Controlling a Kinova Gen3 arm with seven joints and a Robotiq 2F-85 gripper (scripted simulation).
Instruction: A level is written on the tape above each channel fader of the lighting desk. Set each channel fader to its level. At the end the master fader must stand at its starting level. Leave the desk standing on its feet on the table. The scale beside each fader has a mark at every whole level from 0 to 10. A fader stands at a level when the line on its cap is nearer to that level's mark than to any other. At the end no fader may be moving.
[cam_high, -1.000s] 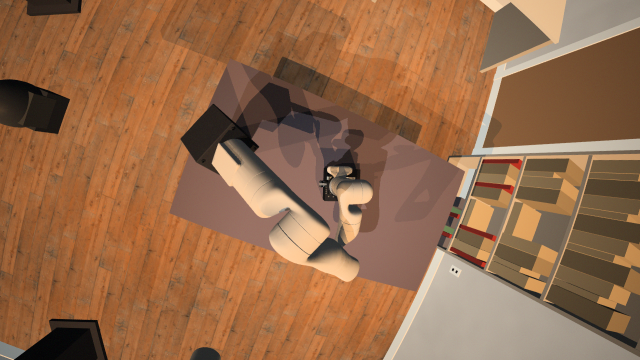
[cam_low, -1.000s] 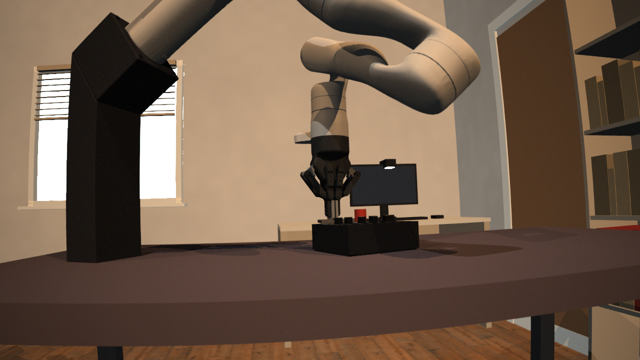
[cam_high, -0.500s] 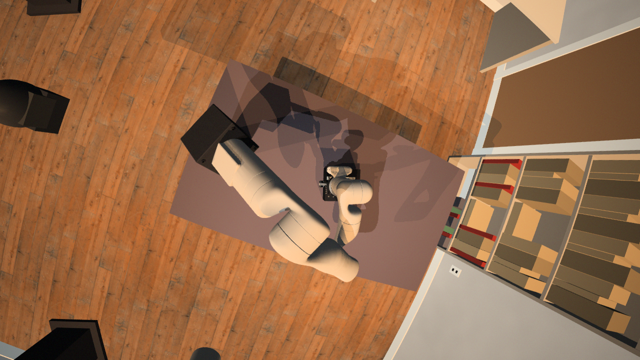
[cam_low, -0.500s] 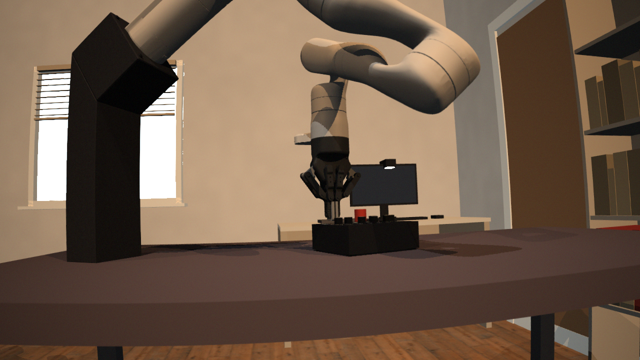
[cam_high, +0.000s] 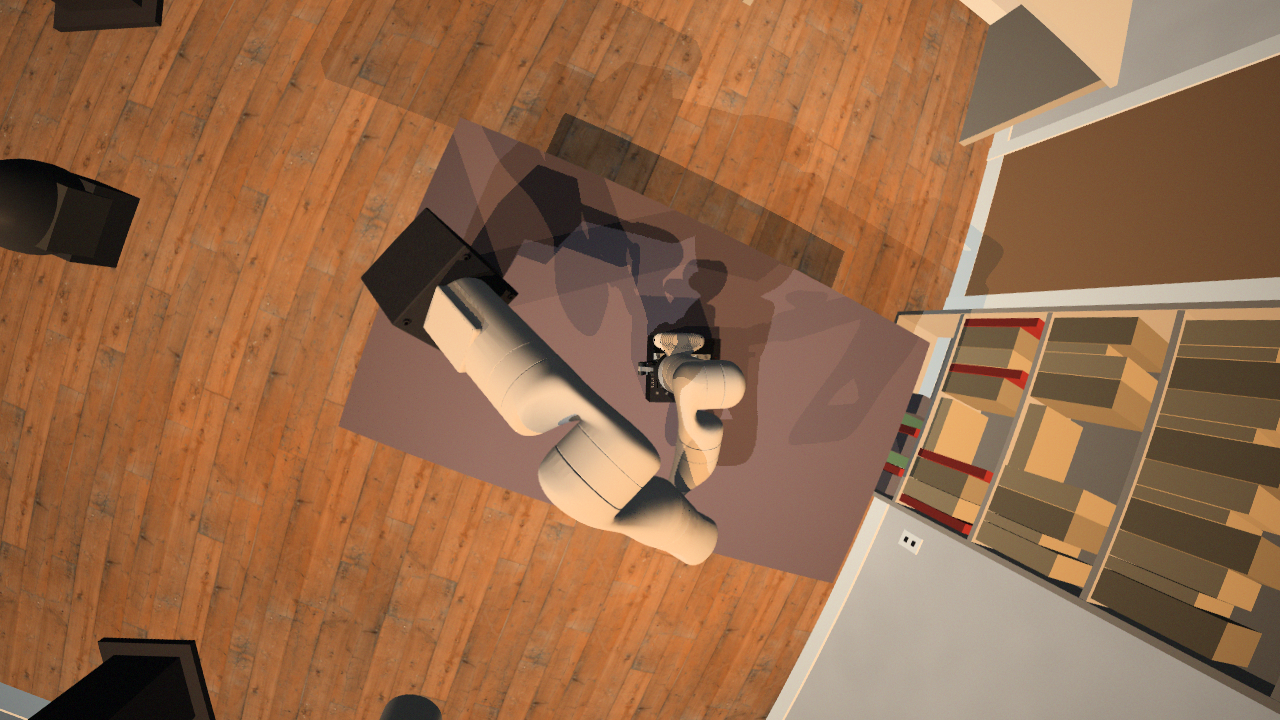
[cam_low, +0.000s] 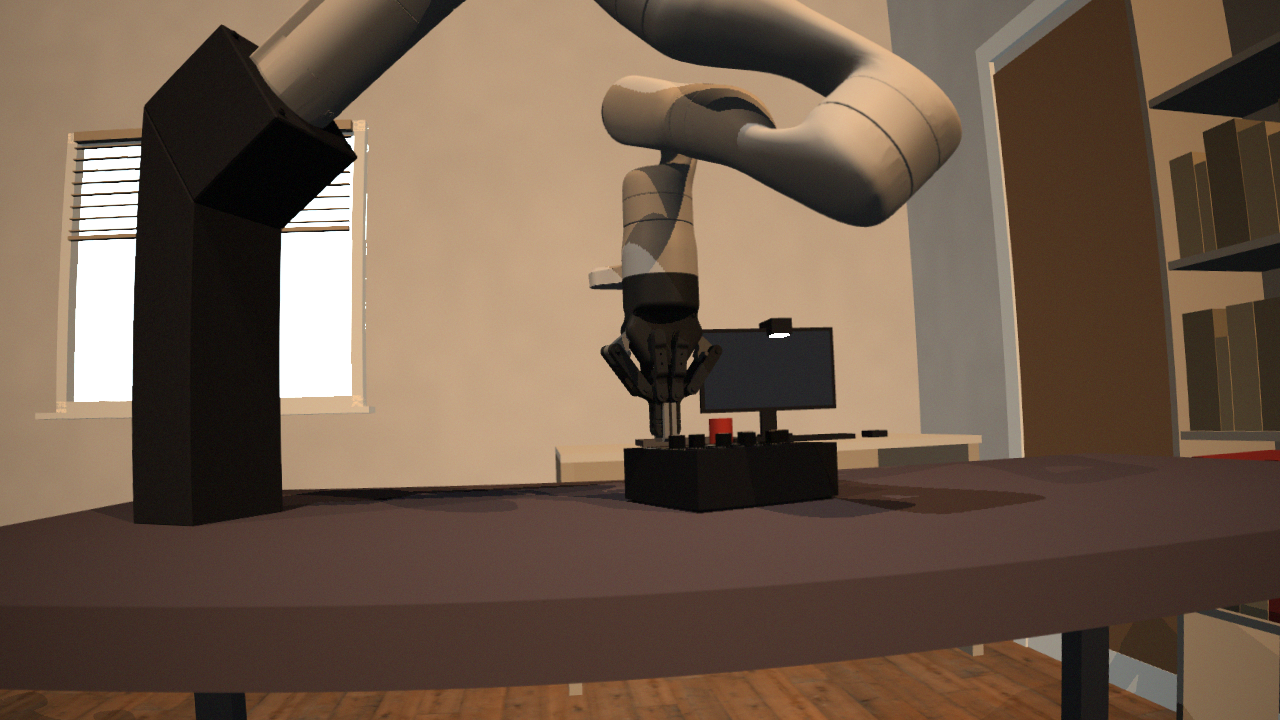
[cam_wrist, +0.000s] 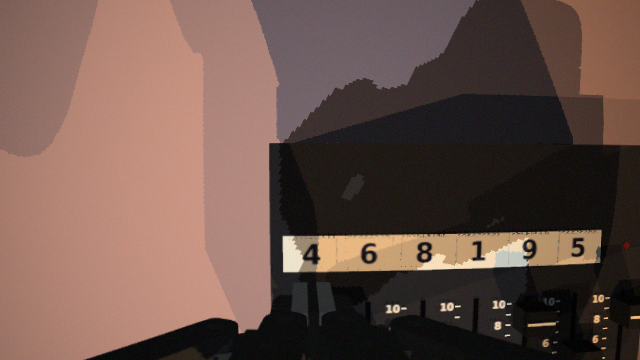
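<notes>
My gripper is now 2 cm to the left of the channel fader cap and 2 cm above it. From my hand the other things lie so: channel 4 cap (6 cm ahead, 5 cm to the right, 2 cm below); channel 2 cap (2 cm to the right, 2 cm below, 2 cm ahead); channel 3 cap (4 cm to the right, 4 cm ahead, 2 cm below).
</notes>
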